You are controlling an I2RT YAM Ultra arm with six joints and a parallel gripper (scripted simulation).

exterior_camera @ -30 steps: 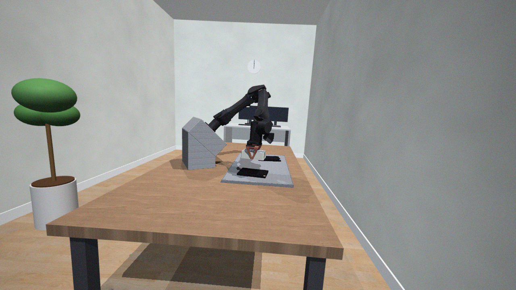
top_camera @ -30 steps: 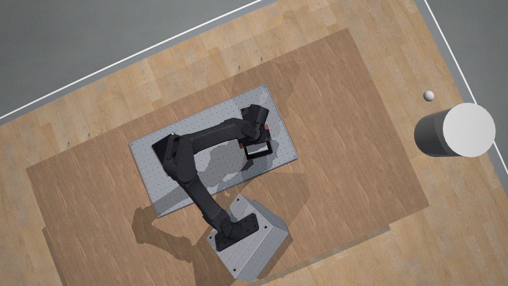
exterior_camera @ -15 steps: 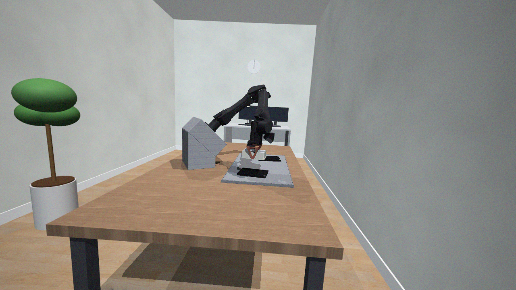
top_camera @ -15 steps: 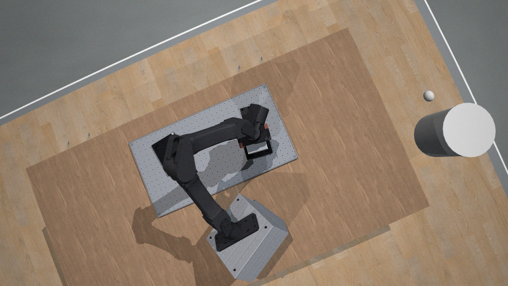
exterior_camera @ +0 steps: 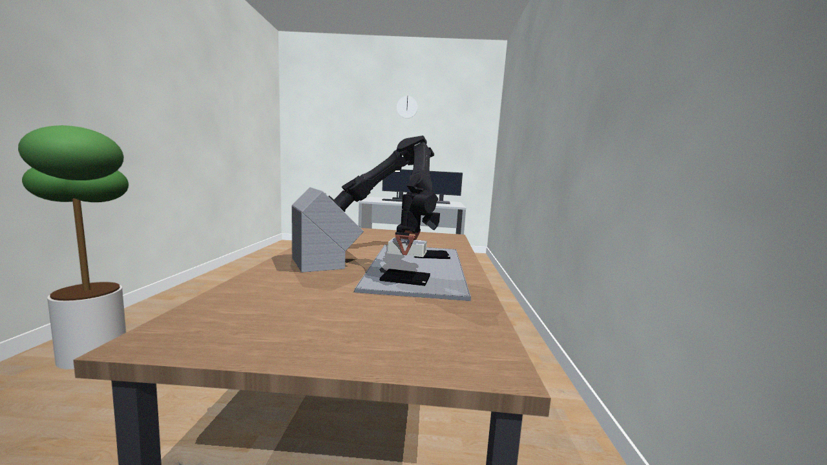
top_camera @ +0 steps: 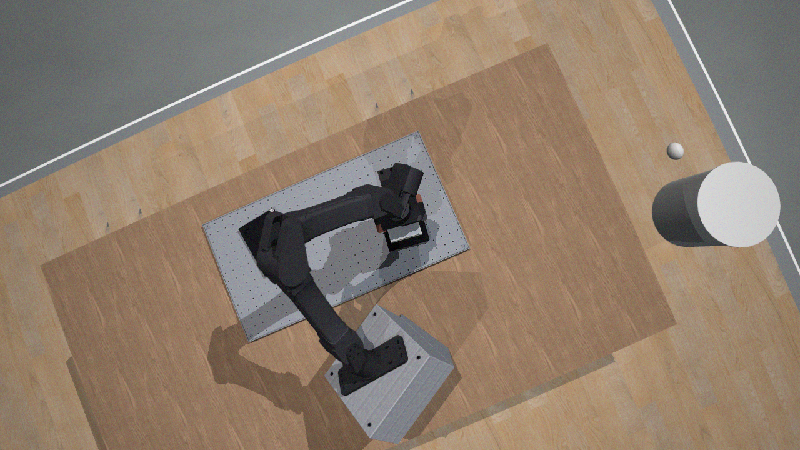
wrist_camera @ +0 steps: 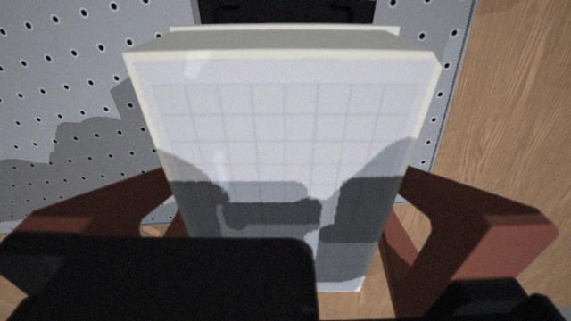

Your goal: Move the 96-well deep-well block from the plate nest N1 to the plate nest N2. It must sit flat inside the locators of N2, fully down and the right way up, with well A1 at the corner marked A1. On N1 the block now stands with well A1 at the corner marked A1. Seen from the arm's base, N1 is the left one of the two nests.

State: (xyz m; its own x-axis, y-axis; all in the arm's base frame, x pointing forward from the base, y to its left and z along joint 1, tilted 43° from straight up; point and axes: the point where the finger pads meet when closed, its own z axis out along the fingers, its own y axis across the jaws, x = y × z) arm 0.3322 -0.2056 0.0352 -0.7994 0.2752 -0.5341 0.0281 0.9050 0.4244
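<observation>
Right now my hand is 10 mm below the white deep-well block.
</observation>
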